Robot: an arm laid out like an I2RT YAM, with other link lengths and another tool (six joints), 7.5 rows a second.
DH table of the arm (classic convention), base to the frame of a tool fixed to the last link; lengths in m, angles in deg. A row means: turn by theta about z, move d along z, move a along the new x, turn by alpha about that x. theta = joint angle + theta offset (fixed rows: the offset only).
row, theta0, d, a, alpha
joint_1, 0, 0.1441, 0.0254, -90
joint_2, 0, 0, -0.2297, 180
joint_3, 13.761, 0, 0.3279, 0
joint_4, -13.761, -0.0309, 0.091, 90
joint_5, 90, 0.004, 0, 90
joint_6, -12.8, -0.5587, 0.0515, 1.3
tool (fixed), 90, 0.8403, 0, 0
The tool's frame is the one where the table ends.
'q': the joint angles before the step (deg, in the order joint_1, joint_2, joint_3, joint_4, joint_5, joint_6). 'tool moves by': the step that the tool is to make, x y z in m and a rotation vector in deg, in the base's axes. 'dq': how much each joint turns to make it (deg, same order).
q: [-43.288, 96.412, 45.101, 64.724, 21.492, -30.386]
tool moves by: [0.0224, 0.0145, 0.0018, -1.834, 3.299, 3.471]
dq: [0.670, -0.485, -0.627, -0.002, -3.555, -3.024]
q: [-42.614, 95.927, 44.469, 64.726, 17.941, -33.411]
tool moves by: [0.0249, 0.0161, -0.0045, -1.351, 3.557, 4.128]
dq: [0.643, -0.375, -0.683, -0.693, -4.149, -2.638]
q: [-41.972, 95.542, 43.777, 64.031, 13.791, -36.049]
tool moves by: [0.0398, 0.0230, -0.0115, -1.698, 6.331, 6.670]
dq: [0.536, -0.556, 0.011, -3.403, -7.058, -4.292]
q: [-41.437, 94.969, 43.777, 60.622, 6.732, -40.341]
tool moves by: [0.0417, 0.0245, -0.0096, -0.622, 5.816, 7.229]
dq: [0.725, -0.990, 1.739, -6.519, -7.012, -3.402]
